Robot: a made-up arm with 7 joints.
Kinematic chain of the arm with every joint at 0, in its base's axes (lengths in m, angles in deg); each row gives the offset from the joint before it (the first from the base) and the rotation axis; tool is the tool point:
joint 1: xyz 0 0.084 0 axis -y
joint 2: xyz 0 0.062 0 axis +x
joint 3: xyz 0 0 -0.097 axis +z
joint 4: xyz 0 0 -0.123 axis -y
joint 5: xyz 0 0 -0.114 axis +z
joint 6: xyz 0 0 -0.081 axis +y
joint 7: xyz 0 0 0 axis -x
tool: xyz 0 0 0
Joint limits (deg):
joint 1: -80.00..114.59
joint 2: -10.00..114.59
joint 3: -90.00..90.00
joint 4: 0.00..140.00
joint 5: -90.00..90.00
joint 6: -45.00..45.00
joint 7: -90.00..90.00
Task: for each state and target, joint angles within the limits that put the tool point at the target. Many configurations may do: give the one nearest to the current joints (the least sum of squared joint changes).
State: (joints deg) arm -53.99 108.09 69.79 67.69 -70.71 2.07 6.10
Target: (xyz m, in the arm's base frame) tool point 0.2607 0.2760 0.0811
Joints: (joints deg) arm -67.79 114.59 83.08 86.65 -70.71 2.07 6.10
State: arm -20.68 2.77 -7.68 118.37 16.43 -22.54 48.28
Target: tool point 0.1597 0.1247 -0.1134
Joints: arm -0.56 0.11 -7.62 123.70 16.43 -22.54 48.28
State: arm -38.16 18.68 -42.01 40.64 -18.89 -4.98 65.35
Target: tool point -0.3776 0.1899 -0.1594
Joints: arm -71.54 10.58 -45.23 13.32 -18.89 -4.98 65.35
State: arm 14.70 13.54 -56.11 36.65 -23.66 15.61 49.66
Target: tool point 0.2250 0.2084 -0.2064
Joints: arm 19.72 41.25 -42.71 82.84 -23.66 15.61 49.66
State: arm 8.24 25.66 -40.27 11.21 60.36 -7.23 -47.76
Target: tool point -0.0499 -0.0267 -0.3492
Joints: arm -15.93 -10.00 -66.36 37.76 60.36 -7.23 -47.76
